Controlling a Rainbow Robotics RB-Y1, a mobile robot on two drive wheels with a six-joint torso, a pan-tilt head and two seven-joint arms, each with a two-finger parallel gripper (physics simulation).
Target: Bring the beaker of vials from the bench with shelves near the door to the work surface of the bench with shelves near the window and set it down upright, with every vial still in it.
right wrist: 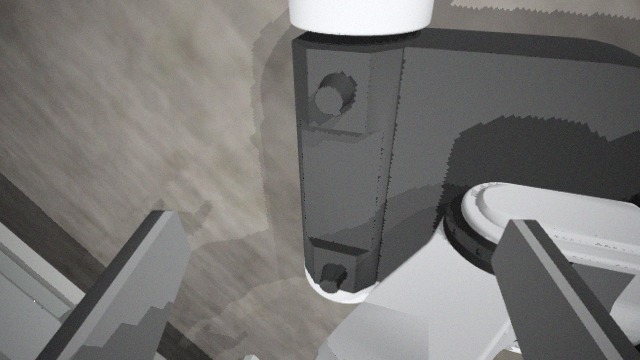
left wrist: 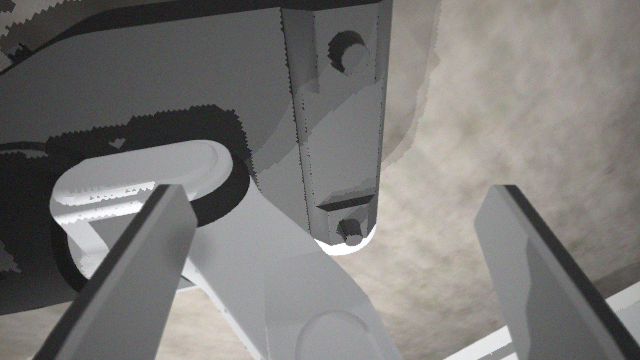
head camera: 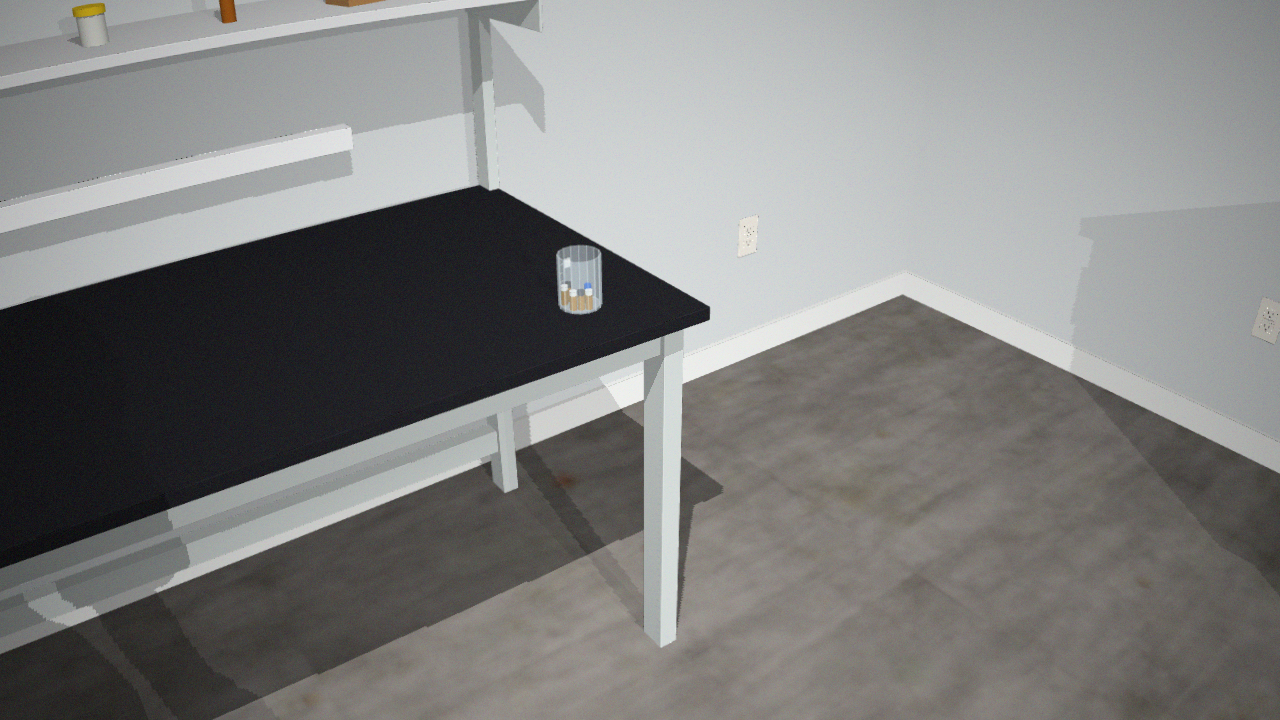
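Note:
A clear beaker (head camera: pixel 579 279) with several small vials, most with white caps and one with a blue cap, stands upright on the black bench top (head camera: pixel 295 331), near its right end in the head view. The vials sit low inside it. My left gripper (left wrist: pixel 333 203) is open, with no object between its fingers, and hangs above the floor beside my own base. My right gripper (right wrist: pixel 339 236) is open too, with no object between its fingers, on the other side of the base. Neither gripper shows in the head view, and the beaker does not show in the wrist views.
A shelf (head camera: pixel 268 28) runs above the bench, with a yellow-lidded jar (head camera: pixel 92 26) and an orange item (head camera: pixel 227 10) on it. A white rail (head camera: pixel 223 165) is on the wall below it. A bench leg (head camera: pixel 662 492) stands at the near right corner. Floor (head camera: pixel 895 501) stretches right to the room corner.

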